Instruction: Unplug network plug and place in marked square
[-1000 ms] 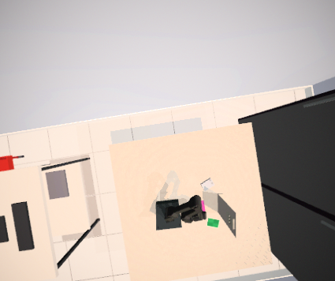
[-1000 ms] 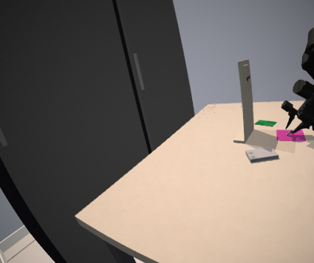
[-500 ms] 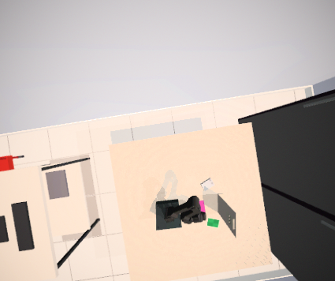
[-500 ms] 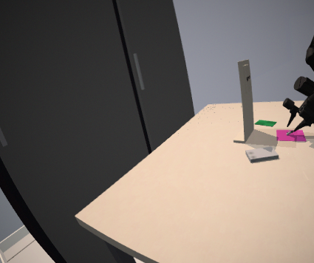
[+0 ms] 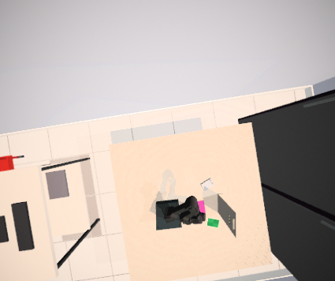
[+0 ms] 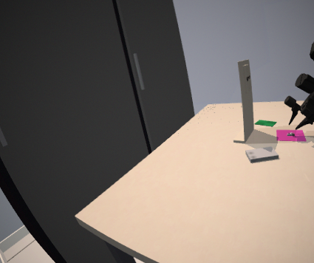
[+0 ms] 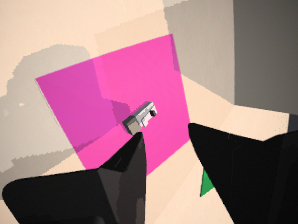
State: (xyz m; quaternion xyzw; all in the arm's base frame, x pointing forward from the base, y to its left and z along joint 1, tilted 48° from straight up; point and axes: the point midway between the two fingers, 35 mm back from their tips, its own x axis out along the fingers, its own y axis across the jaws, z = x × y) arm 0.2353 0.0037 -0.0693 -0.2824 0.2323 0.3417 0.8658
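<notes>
My gripper tip is 10 mm short of the grey network plug and 30 mm above it. Round my gripper tip: upright grey panel: 200 mm ahead, 120 mm above; then magenta square: 10 mm ahead, 40 mm below.
</notes>
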